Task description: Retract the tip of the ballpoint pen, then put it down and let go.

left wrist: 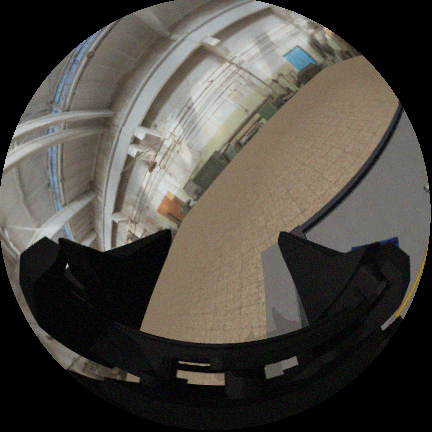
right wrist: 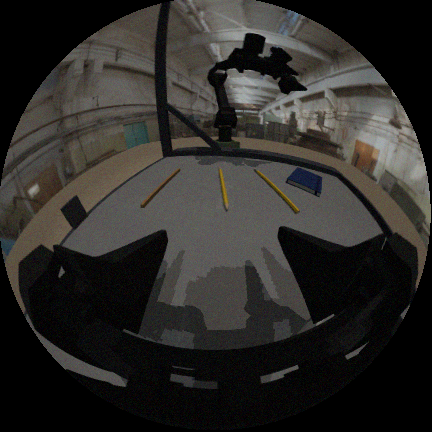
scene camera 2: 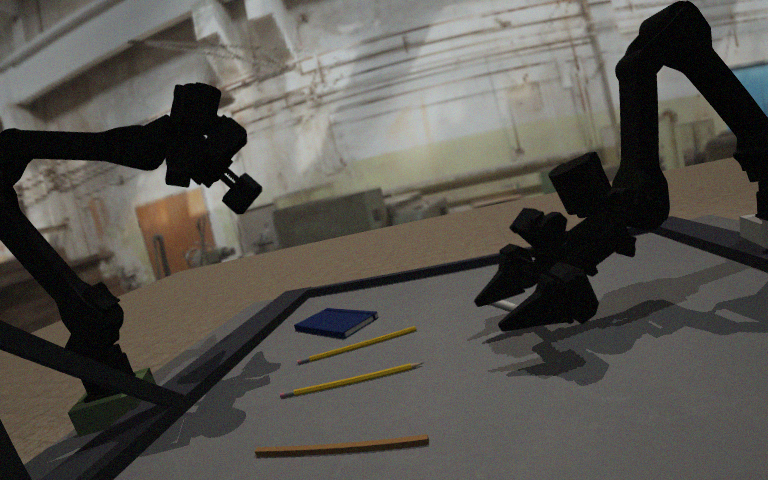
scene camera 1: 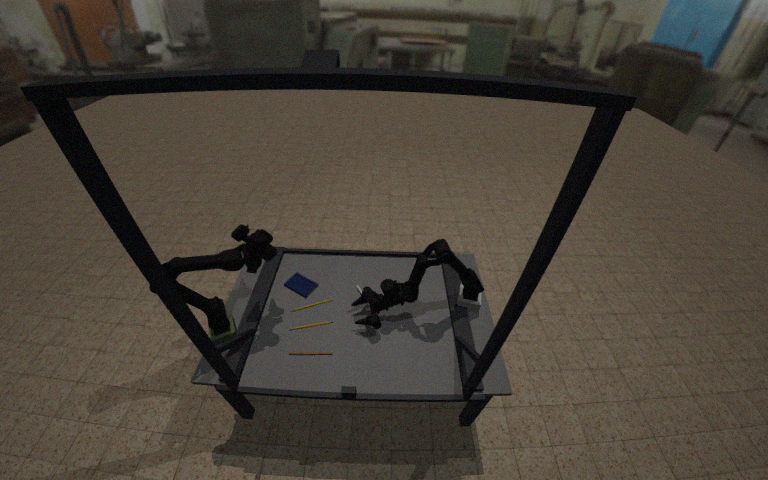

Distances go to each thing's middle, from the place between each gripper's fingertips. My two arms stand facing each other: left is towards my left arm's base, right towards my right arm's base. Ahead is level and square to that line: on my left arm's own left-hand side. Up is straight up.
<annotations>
The green object (scene camera 2: 87, 418) is 550 mm to the left of my right hand, 30 mm below it and 10 mm ahead of it.
The green object is 260 mm behind my left hand, 180 mm to the left of it and 300 mm below it.
</annotations>
